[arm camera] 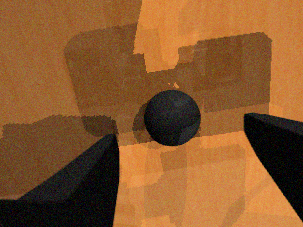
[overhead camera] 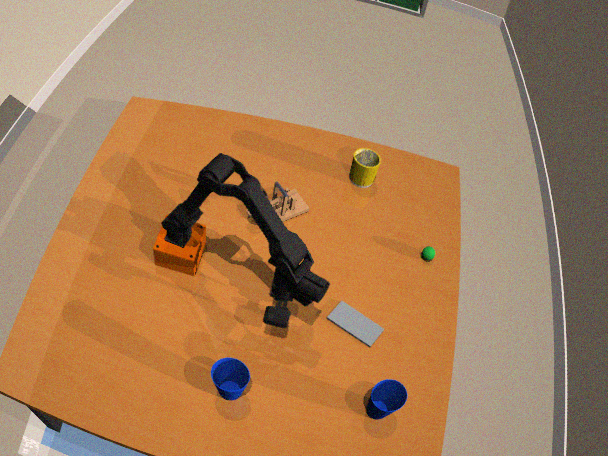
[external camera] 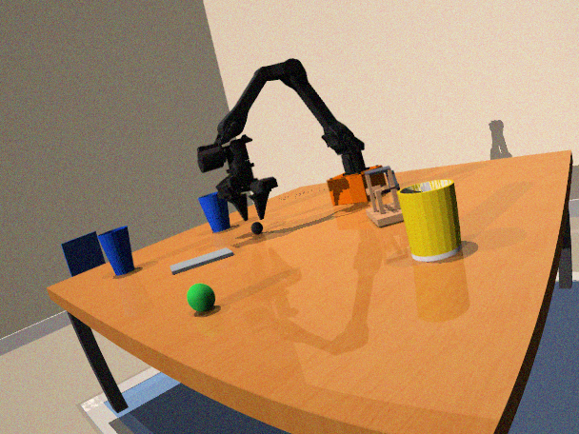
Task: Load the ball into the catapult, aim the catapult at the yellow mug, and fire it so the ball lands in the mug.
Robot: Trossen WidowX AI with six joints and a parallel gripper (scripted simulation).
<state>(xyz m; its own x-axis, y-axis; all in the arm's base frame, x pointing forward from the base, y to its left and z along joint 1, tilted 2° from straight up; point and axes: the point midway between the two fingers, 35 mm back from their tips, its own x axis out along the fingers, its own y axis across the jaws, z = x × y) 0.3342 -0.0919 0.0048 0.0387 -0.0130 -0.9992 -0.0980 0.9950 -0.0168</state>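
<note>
The small black ball is 2 cm below my gripper tip. The rest, counted from my gripper tip: green ball 37 cm ahead, 36 cm to the left, 2 cm below; wooden catapult 14 cm behind, 33 cm to the left, 1 cm above; flat grey slab 21 cm ahead, 5 cm to the left, 3 cm below.
</note>
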